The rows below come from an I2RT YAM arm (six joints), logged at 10 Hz.
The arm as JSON. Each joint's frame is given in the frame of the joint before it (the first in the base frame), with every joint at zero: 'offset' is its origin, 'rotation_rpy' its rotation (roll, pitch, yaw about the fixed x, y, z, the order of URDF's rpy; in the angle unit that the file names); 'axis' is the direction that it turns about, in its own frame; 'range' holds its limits. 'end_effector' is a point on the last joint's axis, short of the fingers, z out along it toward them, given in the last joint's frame.
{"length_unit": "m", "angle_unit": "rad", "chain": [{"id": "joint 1", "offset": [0.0, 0.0, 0.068], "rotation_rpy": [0.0, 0.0, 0.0], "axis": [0.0, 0.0, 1.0], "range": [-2.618, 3.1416]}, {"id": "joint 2", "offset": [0.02, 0.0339, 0.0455], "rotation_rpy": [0.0, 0.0, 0.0], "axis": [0.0, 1.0, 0.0], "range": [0.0, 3.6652]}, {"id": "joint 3", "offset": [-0.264, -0.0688, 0.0], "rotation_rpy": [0.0, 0.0, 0.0], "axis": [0.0, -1.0, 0.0], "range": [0.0, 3.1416]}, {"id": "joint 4", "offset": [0.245, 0.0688, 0.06], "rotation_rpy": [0.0, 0.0, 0.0], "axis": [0.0, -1.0, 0.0], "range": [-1.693, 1.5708]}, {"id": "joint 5", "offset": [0.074, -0.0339, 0.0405], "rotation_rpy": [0.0, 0.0, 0.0], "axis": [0.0, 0.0, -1.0], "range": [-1.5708, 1.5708]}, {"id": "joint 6", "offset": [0.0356, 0.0, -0.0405], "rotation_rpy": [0.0, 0.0, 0.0], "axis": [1.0, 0.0, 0.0], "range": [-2.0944, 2.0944]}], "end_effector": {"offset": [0.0, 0.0, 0.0], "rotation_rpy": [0.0, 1.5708, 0.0]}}
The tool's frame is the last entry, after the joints.
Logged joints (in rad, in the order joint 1, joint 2, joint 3, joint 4, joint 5, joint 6), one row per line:
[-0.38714, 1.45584, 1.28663, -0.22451, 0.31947, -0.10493]
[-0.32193, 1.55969, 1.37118, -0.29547, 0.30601, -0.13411]
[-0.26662, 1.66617, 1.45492, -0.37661, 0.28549, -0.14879]
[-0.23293, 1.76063, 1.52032, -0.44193, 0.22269, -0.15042]
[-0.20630, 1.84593, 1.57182, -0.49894, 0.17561, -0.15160]
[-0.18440, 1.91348, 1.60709, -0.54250, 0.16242, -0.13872]
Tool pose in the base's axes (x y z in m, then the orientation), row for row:
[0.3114, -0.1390, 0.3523, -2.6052, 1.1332, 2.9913]
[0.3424, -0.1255, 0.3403, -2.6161, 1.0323, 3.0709]
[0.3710, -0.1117, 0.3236, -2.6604, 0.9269, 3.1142]
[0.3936, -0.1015, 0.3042, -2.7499, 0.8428, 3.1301]
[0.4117, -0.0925, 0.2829, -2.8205, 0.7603, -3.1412]
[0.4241, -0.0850, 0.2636, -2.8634, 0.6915, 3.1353]
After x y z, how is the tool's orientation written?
As angles about the fixed x, y, z axes (roll, pitch, yaw), in radians.
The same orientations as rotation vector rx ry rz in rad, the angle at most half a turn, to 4 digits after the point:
[0.4909, 1.9367, -0.6333]
[0.3870, 2.0473, -0.5949]
[0.2953, 2.1626, -0.5463]
[0.2144, 2.2629, -0.4550]
[0.1520, 2.3560, -0.3813]
[0.1302, 2.4304, -0.3431]

